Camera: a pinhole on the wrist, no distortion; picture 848 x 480 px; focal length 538.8 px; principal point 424.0 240.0 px. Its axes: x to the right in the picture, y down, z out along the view. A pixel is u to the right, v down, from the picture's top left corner.
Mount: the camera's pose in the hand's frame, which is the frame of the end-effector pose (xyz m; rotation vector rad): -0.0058 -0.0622 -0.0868 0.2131 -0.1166 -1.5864
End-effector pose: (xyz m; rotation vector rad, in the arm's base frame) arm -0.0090 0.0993 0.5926 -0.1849 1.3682 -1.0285
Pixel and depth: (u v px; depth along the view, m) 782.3 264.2 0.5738
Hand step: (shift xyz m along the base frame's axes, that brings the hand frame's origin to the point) 0.1703 -0.4019 0.5052
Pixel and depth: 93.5 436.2 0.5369
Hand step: 0.5308 -0.1414 -0.0760
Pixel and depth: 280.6 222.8 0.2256
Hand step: 0.1172 -0.0280 0.0872
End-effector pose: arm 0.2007 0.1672 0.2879 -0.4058 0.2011 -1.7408
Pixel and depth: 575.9 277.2 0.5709
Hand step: -0.0436 0.1814 0.5087
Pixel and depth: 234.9 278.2 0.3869
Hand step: 0.1698 0.0720 0.2548
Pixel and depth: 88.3 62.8 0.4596
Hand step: 0.3547 0.2264 0.2119
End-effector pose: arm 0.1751 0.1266 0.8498 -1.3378 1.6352 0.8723
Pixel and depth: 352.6 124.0 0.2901
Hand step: 0.0812 0.2101 0.0379
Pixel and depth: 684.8 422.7 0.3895
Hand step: 0.3209 0.2072 -0.1665
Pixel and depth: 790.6 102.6 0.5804
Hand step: 0.5738 0.3986 0.0720
